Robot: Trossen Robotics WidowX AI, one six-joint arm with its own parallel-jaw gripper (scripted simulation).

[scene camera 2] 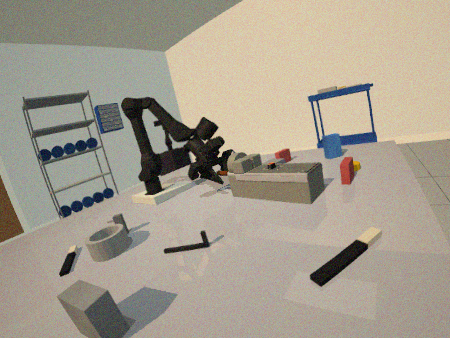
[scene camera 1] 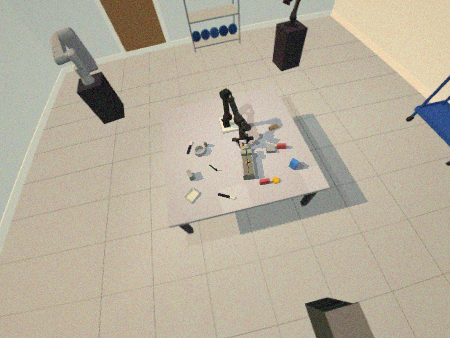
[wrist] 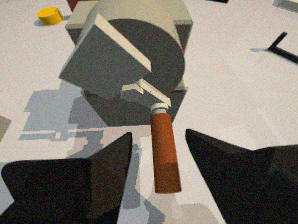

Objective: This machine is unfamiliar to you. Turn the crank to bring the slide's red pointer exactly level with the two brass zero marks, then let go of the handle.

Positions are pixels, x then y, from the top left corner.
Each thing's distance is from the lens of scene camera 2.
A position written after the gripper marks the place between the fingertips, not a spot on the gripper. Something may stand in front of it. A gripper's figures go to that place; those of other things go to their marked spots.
gripper [scene camera 2: 228,180]: 68 cm
black-and-cream bar [scene camera 2: 325,273]: 30 cm
